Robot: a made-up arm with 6 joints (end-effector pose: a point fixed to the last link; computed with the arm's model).
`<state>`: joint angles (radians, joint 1 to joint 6).
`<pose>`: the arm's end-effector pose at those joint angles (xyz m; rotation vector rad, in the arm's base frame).
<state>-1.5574 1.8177 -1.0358 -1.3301 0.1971 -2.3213</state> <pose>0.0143 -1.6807 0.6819 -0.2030 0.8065 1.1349</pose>
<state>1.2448 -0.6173 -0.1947 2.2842 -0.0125 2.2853</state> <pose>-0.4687 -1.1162 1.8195 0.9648 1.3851 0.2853</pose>
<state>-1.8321 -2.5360 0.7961 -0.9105 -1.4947 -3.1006</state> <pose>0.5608 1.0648 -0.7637 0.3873 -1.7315 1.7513</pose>
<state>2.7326 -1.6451 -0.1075 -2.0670 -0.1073 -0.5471</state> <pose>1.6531 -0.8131 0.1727 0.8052 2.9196 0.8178</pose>
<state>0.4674 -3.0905 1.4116 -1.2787 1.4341 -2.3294</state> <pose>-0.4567 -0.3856 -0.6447 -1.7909 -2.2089 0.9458</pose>
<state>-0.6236 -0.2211 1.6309 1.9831 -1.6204 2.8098</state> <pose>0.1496 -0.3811 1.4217 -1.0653 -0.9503 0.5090</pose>
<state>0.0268 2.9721 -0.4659 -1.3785 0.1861 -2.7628</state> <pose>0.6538 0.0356 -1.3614 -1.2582 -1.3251 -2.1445</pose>
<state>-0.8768 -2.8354 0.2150 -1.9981 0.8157 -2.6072</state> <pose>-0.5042 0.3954 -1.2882 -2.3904 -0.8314 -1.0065</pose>
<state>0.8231 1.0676 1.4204 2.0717 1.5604 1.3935</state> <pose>0.7046 1.1799 0.5746 -0.5398 0.6948 -0.9763</pose>
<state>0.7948 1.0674 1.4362 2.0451 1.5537 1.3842</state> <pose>0.7288 1.1544 0.5640 -0.5518 0.6787 -1.0002</pose>
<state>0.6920 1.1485 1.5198 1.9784 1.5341 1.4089</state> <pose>0.8105 1.0539 0.4206 -0.7425 0.7208 -1.0824</pose>
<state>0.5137 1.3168 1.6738 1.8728 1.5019 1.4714</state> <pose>0.8814 0.8430 0.1700 -1.1182 0.8821 -1.1622</pose>
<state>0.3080 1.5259 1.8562 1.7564 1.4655 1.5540</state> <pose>0.8447 0.5883 -0.0599 -1.5455 1.1764 -1.1171</pose>
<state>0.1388 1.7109 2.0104 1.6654 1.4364 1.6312</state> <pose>0.7374 0.4103 -0.1861 -1.8590 1.4957 -0.9297</pose>
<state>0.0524 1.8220 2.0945 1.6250 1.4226 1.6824</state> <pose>0.6585 0.3383 -0.2334 -2.0084 1.6954 -0.7541</pose>
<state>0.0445 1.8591 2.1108 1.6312 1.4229 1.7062</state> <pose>0.6333 0.3317 -0.2520 -2.0570 1.7553 -0.7001</pose>
